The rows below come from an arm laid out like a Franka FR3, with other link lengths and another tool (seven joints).
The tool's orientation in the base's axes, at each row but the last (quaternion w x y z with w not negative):
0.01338, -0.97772, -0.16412, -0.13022
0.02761, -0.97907, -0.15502, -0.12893
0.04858, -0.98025, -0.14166, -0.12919
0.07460, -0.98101, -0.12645, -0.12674
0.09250, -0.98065, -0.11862, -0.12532
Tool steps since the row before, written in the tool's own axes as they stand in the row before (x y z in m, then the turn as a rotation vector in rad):
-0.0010, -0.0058, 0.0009, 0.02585, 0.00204, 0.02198
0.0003, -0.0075, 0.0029, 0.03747, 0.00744, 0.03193
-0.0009, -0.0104, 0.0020, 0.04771, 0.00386, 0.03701
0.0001, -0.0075, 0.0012, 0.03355, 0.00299, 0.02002
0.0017, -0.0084, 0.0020, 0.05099, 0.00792, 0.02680
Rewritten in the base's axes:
-0.0026, 0.0052, -0.0012, 0.02974, 0.00779, -0.01450
-0.0013, 0.0075, -0.0026, 0.04452, 0.00704, -0.02114
-0.0034, 0.0100, -0.0016, 0.05419, 0.01384, -0.02309
-0.0016, 0.0074, -0.0003, 0.03680, 0.00840, -0.01052
-0.0001, 0.0088, -0.0002, 0.05598, 0.00878, -0.01305

